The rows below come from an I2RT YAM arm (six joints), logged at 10 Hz.
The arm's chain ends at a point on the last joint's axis. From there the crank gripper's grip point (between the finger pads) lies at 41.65 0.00 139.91 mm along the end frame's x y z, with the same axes.
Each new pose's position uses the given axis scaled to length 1; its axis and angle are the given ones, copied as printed.
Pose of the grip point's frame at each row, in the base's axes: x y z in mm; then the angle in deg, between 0 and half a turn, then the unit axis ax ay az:
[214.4, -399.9, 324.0, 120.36, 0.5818, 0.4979, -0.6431]
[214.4, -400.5, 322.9, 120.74, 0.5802, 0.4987, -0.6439]
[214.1, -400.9, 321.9, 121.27, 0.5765, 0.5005, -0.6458]
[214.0, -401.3, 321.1, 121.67, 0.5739, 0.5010, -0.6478]
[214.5, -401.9, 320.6, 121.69, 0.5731, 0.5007, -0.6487]
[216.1, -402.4, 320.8, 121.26, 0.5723, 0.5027, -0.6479]
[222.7, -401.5, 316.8, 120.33, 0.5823, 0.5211, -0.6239]
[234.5, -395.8, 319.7, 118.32, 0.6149, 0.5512, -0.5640]
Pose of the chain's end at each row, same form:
[232.9, -257.3, 349.0, 120.36, 0.5818, 0.4979, -0.6431]
[233.5, -258.0, 348.1, 120.74, 0.5802, 0.4987, -0.6439]
[234.0, -258.5, 347.3, 121.27, 0.5765, 0.5005, -0.6458]
[234.6, -259.0, 346.4, 121.67, 0.5739, 0.5010, -0.6478]
[235.2, -259.6, 345.7, 121.69, 0.5731, 0.5007, -0.6487]
[235.7, -259.9, 345.6, 121.26, 0.5723, 0.5027, -0.6479]
[236.0, -259.3, 347.0, 120.33, 0.5823, 0.5211, -0.6239]
[234.7, -256.1, 362.0, 118.32, 0.6149, 0.5512, -0.5640]

